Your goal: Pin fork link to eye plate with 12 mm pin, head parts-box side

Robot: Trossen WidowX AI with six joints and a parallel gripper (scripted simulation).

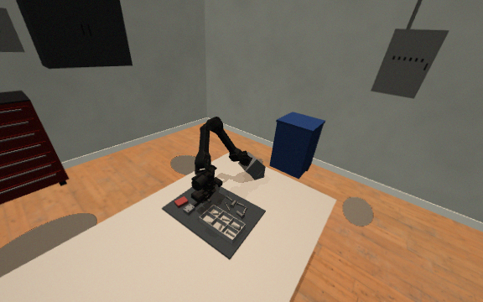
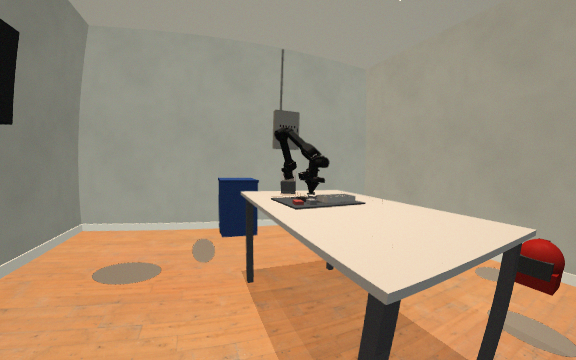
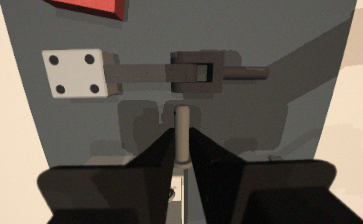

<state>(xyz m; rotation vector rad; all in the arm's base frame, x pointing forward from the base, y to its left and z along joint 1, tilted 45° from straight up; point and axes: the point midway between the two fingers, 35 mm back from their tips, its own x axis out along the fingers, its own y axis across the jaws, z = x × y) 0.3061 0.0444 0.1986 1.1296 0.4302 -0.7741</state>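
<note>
Right now the eye plate is 6 cm below my hand, 5 cm to the right of it and 1 cm ahead of it. Also, from my hand: fork link: 6 cm below, 5 cm to the right, 3 cm behind; then dark mat: 8 cm below, 5 cm to the left; then grey block: 9 cm ahead, 6 cm below, 5 cm to the right.
</note>
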